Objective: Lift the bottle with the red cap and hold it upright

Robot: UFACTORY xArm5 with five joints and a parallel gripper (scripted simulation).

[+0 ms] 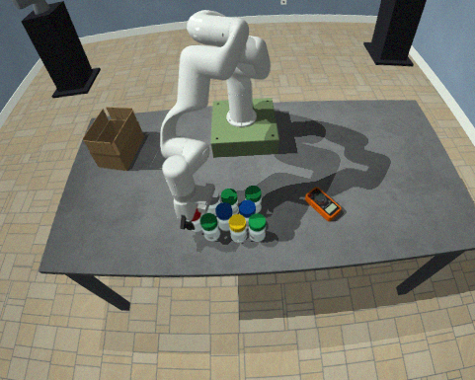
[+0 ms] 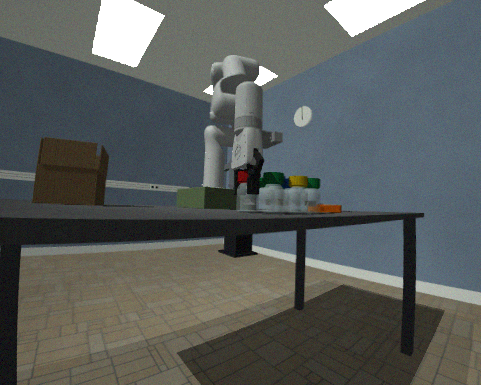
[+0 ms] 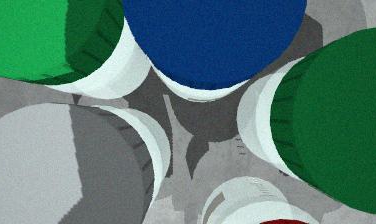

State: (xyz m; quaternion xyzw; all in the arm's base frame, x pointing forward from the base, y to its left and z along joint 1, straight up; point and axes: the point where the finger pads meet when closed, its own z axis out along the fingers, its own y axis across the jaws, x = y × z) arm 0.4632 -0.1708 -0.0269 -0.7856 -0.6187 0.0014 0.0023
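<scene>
Right now my hand is 1 cm above the red-capped bottle. Round my hand: grey-capped bottle (6 cm to the left, 6 cm behind, 1 cm below); orange multimeter (46 cm to the left, 6 cm behind, 4 cm below); yellow-capped bottle (15 cm to the left, 5 cm ahead, 1 cm below).
</scene>
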